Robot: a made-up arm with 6 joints. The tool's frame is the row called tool.
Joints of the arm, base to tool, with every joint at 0 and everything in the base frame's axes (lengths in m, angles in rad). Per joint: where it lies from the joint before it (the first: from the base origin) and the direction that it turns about. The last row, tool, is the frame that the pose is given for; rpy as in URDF.
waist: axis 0 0 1 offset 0.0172 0.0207 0.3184
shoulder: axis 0 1 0 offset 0.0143 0.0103 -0.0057
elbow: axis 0 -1 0 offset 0.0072 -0.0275 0.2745
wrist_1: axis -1 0 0 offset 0.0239 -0.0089 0.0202
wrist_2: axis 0 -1 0 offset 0.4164 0.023 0.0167
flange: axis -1 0 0 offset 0.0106 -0.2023 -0.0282
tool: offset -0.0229 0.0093 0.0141 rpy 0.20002 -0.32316 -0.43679
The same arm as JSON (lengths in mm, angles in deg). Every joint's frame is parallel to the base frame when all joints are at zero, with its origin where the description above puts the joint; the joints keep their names.
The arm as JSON. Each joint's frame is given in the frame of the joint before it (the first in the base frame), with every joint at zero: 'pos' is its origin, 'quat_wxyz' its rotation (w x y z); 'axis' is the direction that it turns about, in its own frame. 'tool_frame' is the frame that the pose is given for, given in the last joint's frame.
{"length_unit": "mm", "angle_unit": "deg", "joints": [
  {"joint": "waist", "pos": [17.2, 20.7, 318.4], "quat_wxyz": [1.0, 0.0, 0.0, 0.0], "axis": "+z"},
  {"joint": "shoulder", "pos": [14.3, 10.3, -5.7], "quat_wxyz": [1.0, 0.0, 0.0, 0.0], "axis": "+y"},
  {"joint": "elbow", "pos": [7.2, -27.5, 274.5], "quat_wxyz": [1.0, 0.0, 0.0, 0.0], "axis": "-y"},
  {"joint": "wrist_1", "pos": [23.9, -8.9, 20.2], "quat_wxyz": [1.0, 0.0, 0.0, 0.0], "axis": "-x"},
  {"joint": "wrist_2", "pos": [416.4, 23.0, 16.7], "quat_wxyz": [1.0, 0.0, 0.0, 0.0], "axis": "-y"},
  {"joint": "flange", "pos": [10.6, -202.3, -28.2], "quat_wxyz": [1.0, 0.0, 0.0, 0.0], "axis": "-x"}
], "tool_frame": {"pos": [-22.9, 9.3, 14.1], "quat_wxyz": [0.962196, 0.06152, -0.177622, -0.197091]}}

